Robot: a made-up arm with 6 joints. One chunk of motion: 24 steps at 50 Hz.
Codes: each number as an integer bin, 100 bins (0 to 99) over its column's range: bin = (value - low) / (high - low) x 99, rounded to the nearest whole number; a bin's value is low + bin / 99 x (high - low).
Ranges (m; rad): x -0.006..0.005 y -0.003..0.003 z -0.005..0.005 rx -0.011..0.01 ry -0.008..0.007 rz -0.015..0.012
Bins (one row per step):
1: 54 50 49 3 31 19
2: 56 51 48 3 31 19
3: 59 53 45 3 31 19
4: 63 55 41 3 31 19
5: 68 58 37 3 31 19
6: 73 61 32 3 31 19
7: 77 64 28 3 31 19
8: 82 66 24 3 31 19
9: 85 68 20 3 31 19
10: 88 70 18 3 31 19
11: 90 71 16 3 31 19
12: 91 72 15 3 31 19
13: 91 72 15 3 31 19
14: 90 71 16 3 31 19
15: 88 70 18 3 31 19
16: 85 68 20 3 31 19
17: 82 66 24 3 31 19
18: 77 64 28 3 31 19
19: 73 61 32 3 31 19
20: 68 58 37 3 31 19
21: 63 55 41 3 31 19
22: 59 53 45 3 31 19
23: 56 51 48 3 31 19
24: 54 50 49 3 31 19
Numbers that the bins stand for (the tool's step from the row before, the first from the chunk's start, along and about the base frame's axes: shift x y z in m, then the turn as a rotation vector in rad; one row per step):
1: 0.00000 0.00003 -0.00005 -0.01036 -0.00330 -0.00982
2: 0.00022 0.00009 -0.00015 -0.01036 -0.00330 -0.00982
3: 0.00056 0.00021 -0.00045 -0.01036 -0.00330 -0.00982
4: 0.00100 0.00033 -0.00086 -0.01036 -0.00330 -0.00982
5: 0.00156 0.00052 -0.00126 -0.01036 -0.00330 -0.00982
6: 0.00211 0.00070 -0.00177 -0.01036 -0.00330 -0.00982
7: 0.00256 0.00088 -0.00217 -0.01036 -0.00330 -0.00982
8: 0.00311 0.00100 -0.00258 -0.01036 -0.00330 -0.00982
9: 0.00344 0.00112 -0.00298 -0.01036 -0.00330 -0.00982
10: 0.00378 0.00124 -0.00318 -0.01036 -0.00330 -0.00982
11: 0.00400 0.00130 -0.00338 -0.01036 -0.00330 -0.00982
12: 0.00411 0.00136 -0.00348 -0.01036 -0.00330 -0.00982
13: 0.00411 0.00136 -0.00348 -0.01036 -0.00330 -0.00982
14: 0.00400 0.00130 -0.00338 -0.01036 -0.00330 -0.00982
15: 0.00378 0.00124 -0.00318 -0.01036 -0.00330 -0.00982
16: 0.00344 0.00112 -0.00298 -0.01036 -0.00330 -0.00982
17: 0.00311 0.00100 -0.00258 -0.01036 -0.00330 -0.00982
18: 0.00256 0.00088 -0.00217 -0.01036 -0.00330 -0.00982
19: 0.00211 0.00070 -0.00177 -0.01036 -0.00330 -0.00982
20: 0.00156 0.00052 -0.00126 -0.01036 -0.00330 -0.00982
21: 0.00100 0.00033 -0.00086 -0.01036 -0.00330 -0.00982
22: 0.00056 0.00021 -0.00045 -0.01036 -0.00330 -0.00982
23: 0.00022 0.00009 -0.00015 -0.01036 -0.00330 -0.00982
24: 0.00000 0.00003 -0.00005 -0.01036 -0.00330 -0.00982

